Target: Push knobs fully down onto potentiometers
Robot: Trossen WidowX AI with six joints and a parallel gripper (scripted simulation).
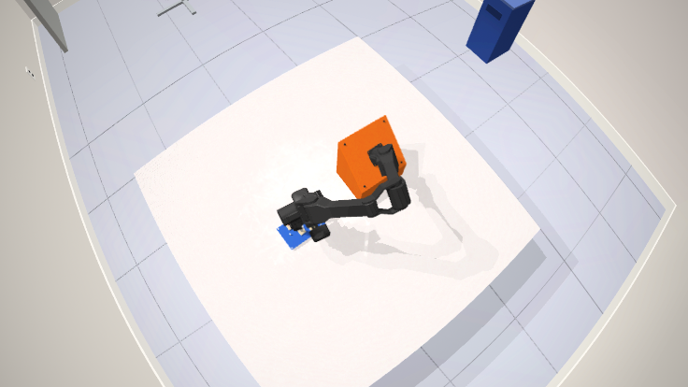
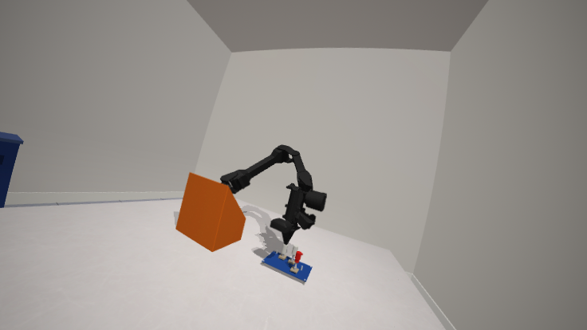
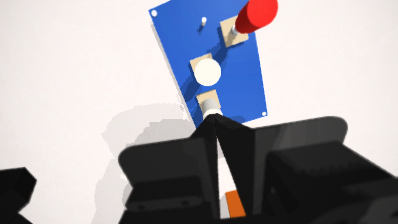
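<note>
My gripper tip is 2 cm above the white knob. Round my gripper tip: red knob 7 cm ahead, 5 cm to the right.
</note>
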